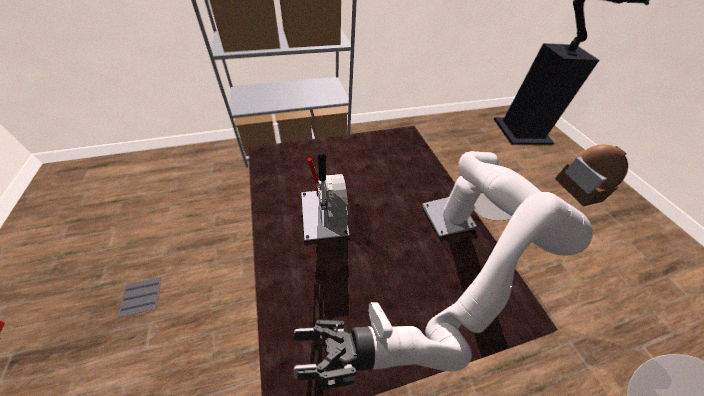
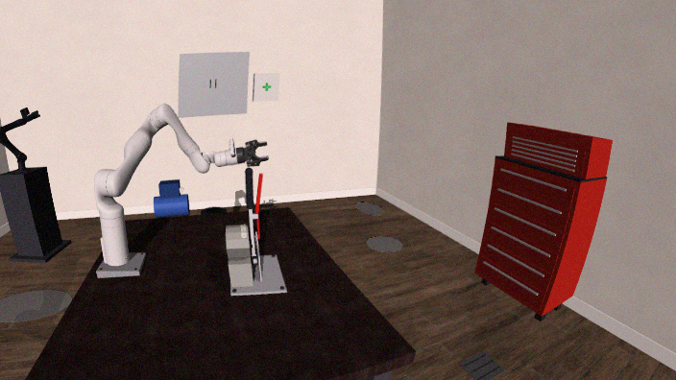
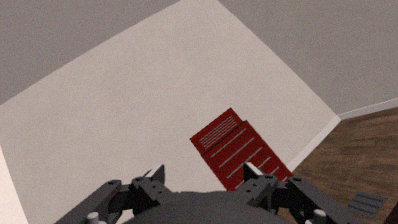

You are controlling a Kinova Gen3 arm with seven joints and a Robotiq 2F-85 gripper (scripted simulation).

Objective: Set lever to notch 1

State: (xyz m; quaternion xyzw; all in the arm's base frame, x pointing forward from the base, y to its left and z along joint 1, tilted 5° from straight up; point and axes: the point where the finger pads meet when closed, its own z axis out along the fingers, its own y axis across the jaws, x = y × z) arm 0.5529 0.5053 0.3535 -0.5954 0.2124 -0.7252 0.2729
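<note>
Now: hand 20 mm past the red bar, 540 mm to the left of it and 110 mm above it.
</note>
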